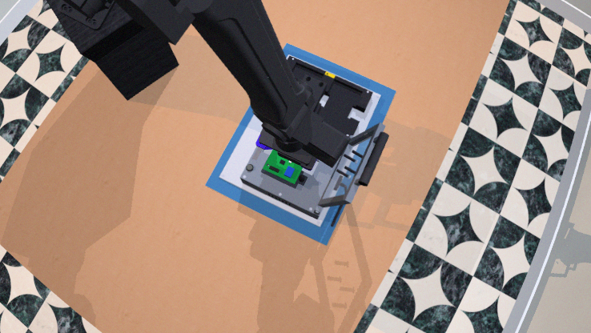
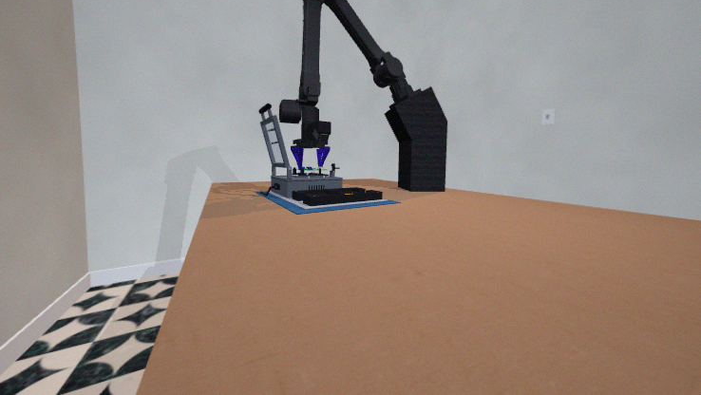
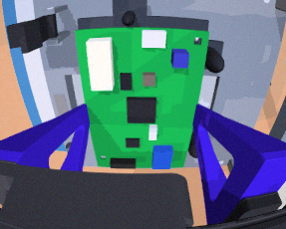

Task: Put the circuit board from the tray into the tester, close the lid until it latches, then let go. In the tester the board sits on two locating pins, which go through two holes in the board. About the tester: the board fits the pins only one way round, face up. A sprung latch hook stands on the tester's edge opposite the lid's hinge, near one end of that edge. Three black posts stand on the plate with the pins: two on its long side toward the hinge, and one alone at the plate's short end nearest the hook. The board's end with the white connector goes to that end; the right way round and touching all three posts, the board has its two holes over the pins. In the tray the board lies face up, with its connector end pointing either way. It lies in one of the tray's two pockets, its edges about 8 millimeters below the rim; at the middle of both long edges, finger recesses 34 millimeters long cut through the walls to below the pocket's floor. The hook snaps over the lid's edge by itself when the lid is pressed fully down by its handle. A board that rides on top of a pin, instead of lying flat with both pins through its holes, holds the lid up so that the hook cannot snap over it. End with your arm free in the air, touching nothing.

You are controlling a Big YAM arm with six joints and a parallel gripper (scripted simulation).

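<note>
My hand is right at the green circuit board. Round my hand: black plate (20 mm below, 10 mm to the left, 10 mm ahead); tester (40 mm to the left, 40 mm ahead, 20 mm above); dark latch hook (60 mm to the left, 60 mm behind).
</note>
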